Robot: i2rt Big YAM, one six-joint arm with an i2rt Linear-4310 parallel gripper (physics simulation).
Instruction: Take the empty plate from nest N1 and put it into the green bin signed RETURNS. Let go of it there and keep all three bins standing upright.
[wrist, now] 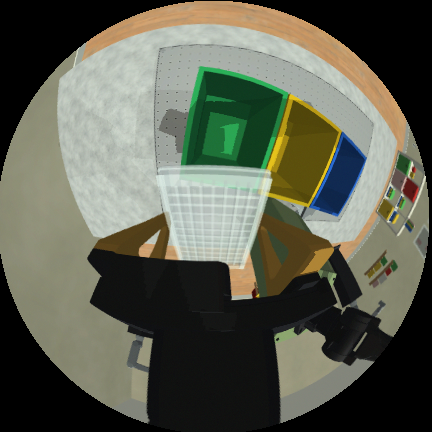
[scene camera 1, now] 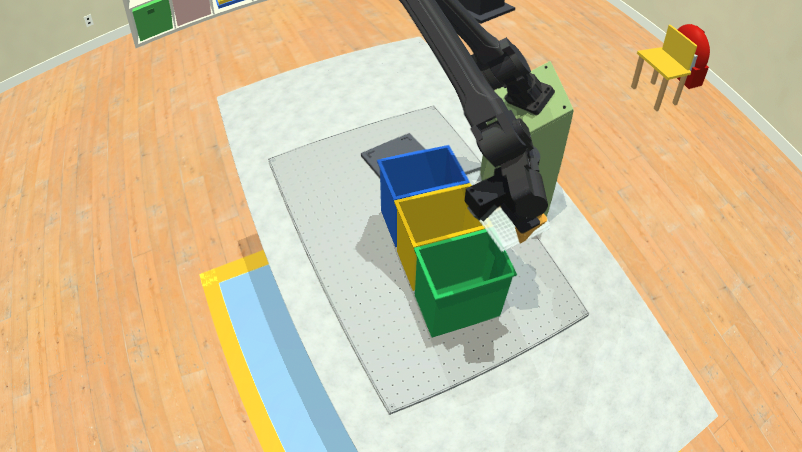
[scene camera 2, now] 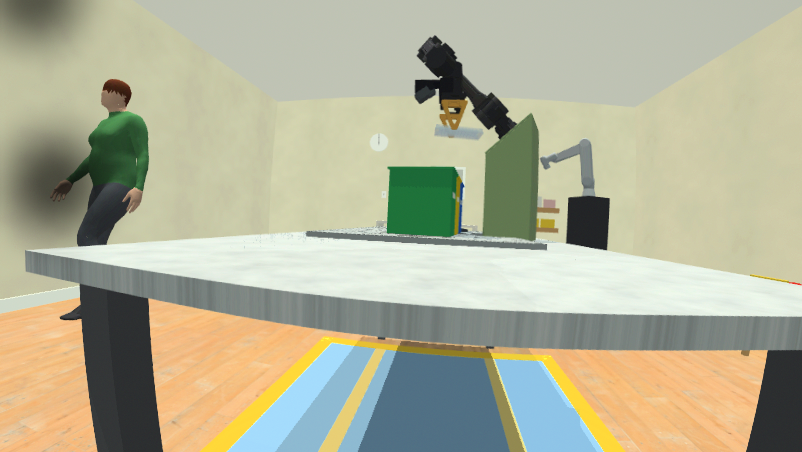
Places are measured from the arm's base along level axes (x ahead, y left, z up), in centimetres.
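Pixels of known places: gripper, fingertip midpoint: (wrist: 213,216) (scene camera 1: 509,226) (scene camera 2: 452,134); arm's base, origin of the base link: (scene camera 1: 531,96) (scene camera 2: 515,139).
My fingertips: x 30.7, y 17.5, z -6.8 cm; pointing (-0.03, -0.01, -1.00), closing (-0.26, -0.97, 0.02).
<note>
For each thing: its top centre in the pictures, then the offset to it from my fingertips. Level surfaces: height alone.
- clear plate, middle of its top: (wrist: 212,240) (scene camera 1: 517,217) (scene camera 2: 458,128) dx -1.4, dy +0.4, dz +1.7 cm
- green bin, middle of its top: (wrist: 232,130) (scene camera 1: 466,261) (scene camera 2: 424,170) dx +6.3, dy -4.7, dz -10.2 cm
- dark nest, middle of its top: (scene camera 1: 396,153) dx -16.9, dy -49.0, dz -26.7 cm
- perforated board, its level: dz -28.1 cm
My gripper (scene camera 1: 513,230) (scene camera 2: 452,130) (wrist: 213,216) is shut on the clear plate (scene camera 1: 498,227) (scene camera 2: 470,133) (wrist: 214,200), holding it by its two sides between the orange fingers. The plate is slightly tilted in scene camera 2 and hangs well above the rim of the green bin (scene camera 1: 468,307) (scene camera 2: 421,202) (wrist: 262,105), towards the arm's pedestal side. In the wrist view the plate's front edge overlaps the bin's near rim. The green, yellow (scene camera 1: 443,218) (wrist: 310,150) and blue (scene camera 1: 422,174) (wrist: 342,172) bins stand upright in a row. No RETURNS sign is readable.
The green arm pedestal (scene camera 1: 547,151) (scene camera 2: 508,185) stands right beside the bin row. A dark nest (scene camera 1: 393,148) lies behind the blue bin; its label is not readable. The bins stand on a perforated board (scene camera 1: 348,314). A person (scene camera 2: 119,148) stands left of the table in scene camera 2.
</note>
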